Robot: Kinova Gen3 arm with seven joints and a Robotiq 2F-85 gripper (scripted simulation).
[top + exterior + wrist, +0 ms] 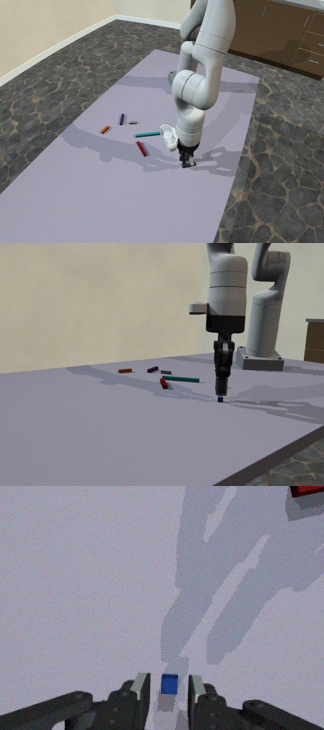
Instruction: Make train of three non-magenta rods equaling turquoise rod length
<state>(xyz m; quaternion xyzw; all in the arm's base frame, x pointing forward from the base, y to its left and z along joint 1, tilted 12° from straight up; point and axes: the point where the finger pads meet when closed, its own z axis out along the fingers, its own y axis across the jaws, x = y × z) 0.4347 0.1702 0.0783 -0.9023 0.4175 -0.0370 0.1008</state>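
The blue rod lies 30 mm below my hand. Also, from my hand: turquoise rod (60 mm behind, 180 mm to the right, 30 mm below); then red rod (10 mm ahead, 170 mm to the right, 30 mm below); then magenta rod (100 mm behind, 70 mm to the right, 30 mm below).
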